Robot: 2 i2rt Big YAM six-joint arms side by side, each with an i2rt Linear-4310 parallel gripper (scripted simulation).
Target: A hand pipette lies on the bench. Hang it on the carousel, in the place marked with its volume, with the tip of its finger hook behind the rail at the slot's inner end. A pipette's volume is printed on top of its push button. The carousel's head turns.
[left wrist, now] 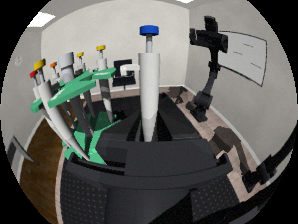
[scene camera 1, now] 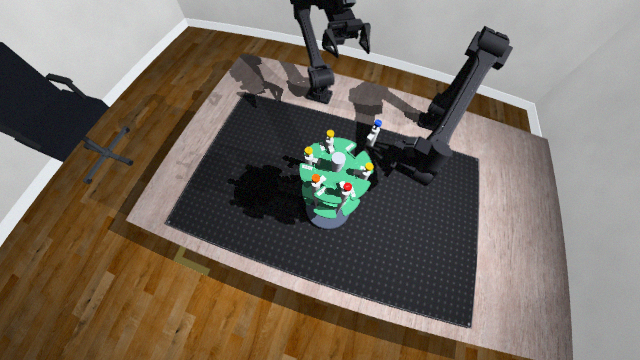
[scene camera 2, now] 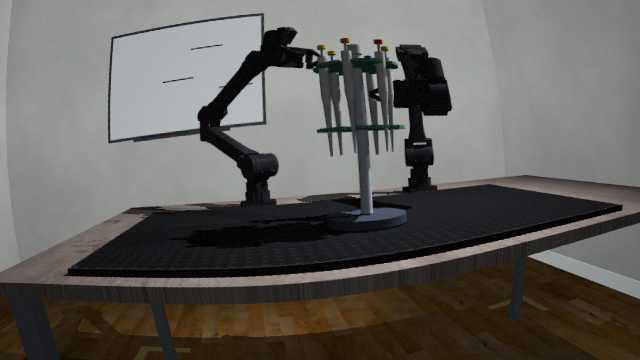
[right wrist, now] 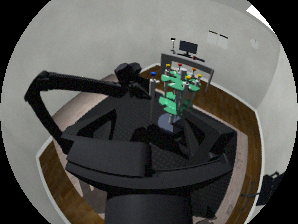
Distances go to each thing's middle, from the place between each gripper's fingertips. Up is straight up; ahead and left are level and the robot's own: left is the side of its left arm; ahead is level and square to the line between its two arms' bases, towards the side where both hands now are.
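The blue-button pipette [left wrist: 148, 67] is 1 cm ahead of my left hand [scene camera 1: 367, 143], 1 cm to the right of it and 1 cm below it. Going by their middles, of the things named here the blue-button pipette is the nearest to my left hand. The yellow-button pipette [left wrist: 46, 89] is 13 cm ahead of my left hand, 2 cm to the right of it and 1 cm below it.
The yellow-button pipette is 33 cm ahead of my right hand [scene camera 1: 354, 54], and it is also 9 cm to the left of that hand and 16 cm below it. The blue-button pipette is 21 cm ahead of my right hand, 11 cm to the left of it and 16 cm below it. By its middle, the blue-button pipette is nearer to my left hand than to my right hand.
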